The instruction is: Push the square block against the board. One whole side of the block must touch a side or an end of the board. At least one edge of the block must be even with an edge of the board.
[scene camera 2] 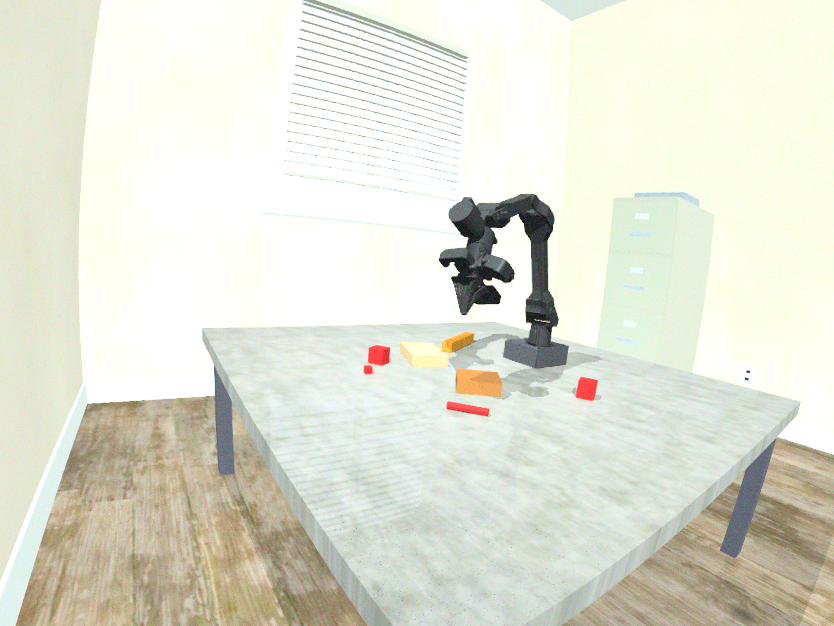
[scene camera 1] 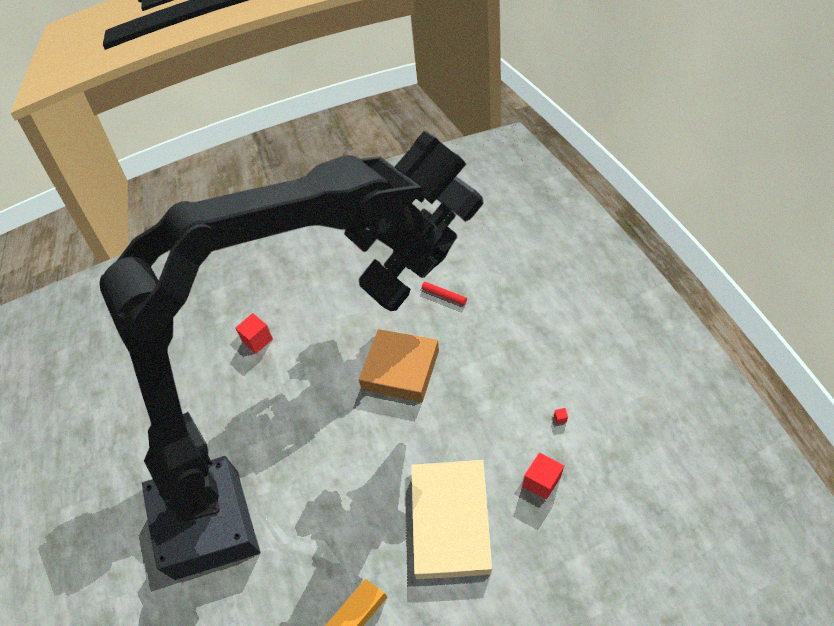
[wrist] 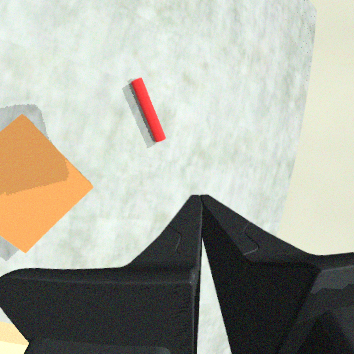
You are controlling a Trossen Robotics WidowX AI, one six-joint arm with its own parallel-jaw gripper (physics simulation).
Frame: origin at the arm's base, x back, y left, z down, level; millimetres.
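Seen in the pictures: gripper, fingertip midpoint: [scene camera 2: 463,314] [scene camera 1: 441,257] [wrist: 198,202]; arm's base, link origin: [scene camera 2: 539,344] [scene camera 1: 195,497].
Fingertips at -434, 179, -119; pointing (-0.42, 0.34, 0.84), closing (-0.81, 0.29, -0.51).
Note:
Pixels of each thing's top centre, then the offset from my fingertips to it, as dx, dy, dz.
- square block, top centre: [wrist: 20,187] [scene camera 1: 398,359] [scene camera 2: 478,375] +92, -39, +146
- board, top centre: [scene camera 1: 450,515] [scene camera 2: 423,348] +106, -304, +146
- red stick, top centre: [wrist: 150,109] [scene camera 1: 443,290] [scene camera 2: 468,405] -23, +77, +161
- tiny red cube, top centre: [scene camera 1: 561,413] [scene camera 2: 368,366] -100, -213, +159
- orange bar, top centre: [scene camera 2: 459,337] +320, -426, +144
The square block [scene camera 1: 404,360] [scene camera 2: 478,382] [wrist: 35,200], orange-brown, lies flat on the table. The board [scene camera 1: 451,518] [scene camera 2: 423,353] [wrist: 12,340], a pale yellow rectangle, lies apart from it, with a stretch of table between them. In scene camera 1 the block is above the board and turned a little relative to it. In the wrist view a corner of the board shows at the lower left. My gripper [scene camera 1: 423,271] [scene camera 2: 464,312] [wrist: 198,202] is shut and empty, high above the table, near the red stick and the block, touching neither.
A red stick [scene camera 1: 443,294] [scene camera 2: 467,408] [wrist: 148,110] lies near the block. Red cubes [scene camera 1: 253,332] [scene camera 1: 542,475] [scene camera 2: 586,388] [scene camera 2: 378,355] stand on either side. A tiny red cube [scene camera 1: 560,416] [scene camera 2: 367,369] and an orange bar [scene camera 1: 357,603] [scene camera 2: 458,342] lie near the board.

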